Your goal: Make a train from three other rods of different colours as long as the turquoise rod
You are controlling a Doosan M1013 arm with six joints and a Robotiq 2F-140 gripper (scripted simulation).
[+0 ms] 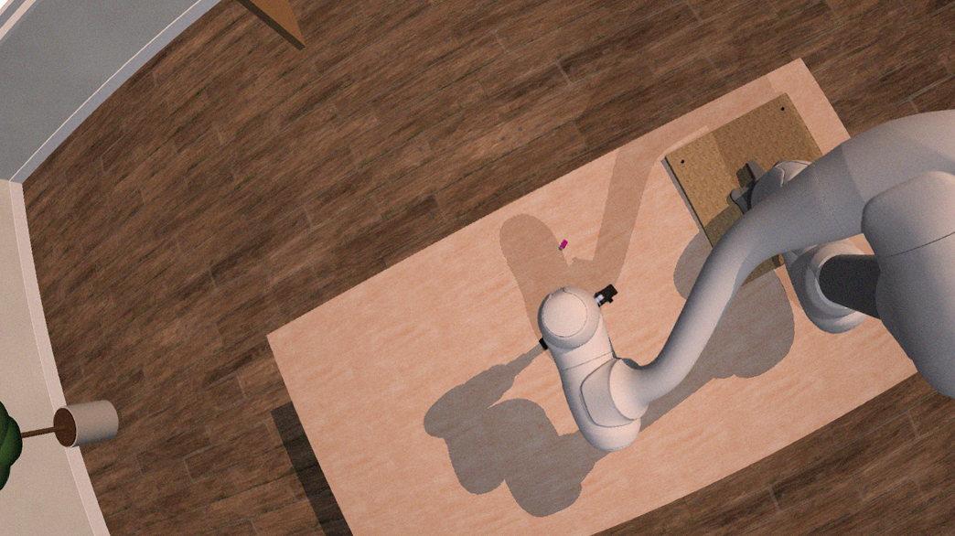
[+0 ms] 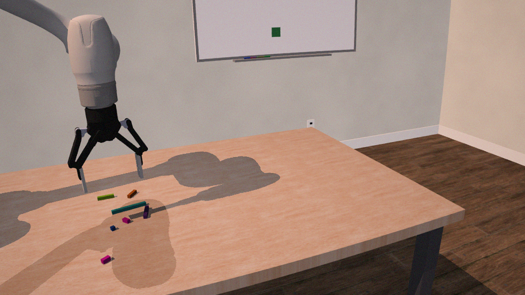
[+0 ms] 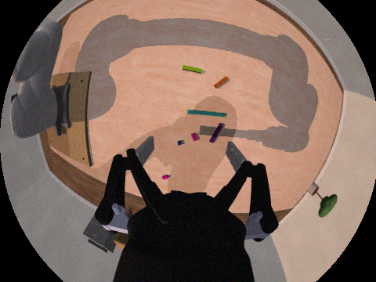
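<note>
The orange rod is 5 cm ahead of my hand, 14 cm to the left of it and 11 cm below it. The rest, counted from my hand: purple rod (7 cm ahead, 1 cm to the left, 11 cm below); then turquoise rod (3 cm ahead, 5 cm to the left, 11 cm below); then blue rod (2 cm behind, 4 cm to the right, 11 cm below).
</note>
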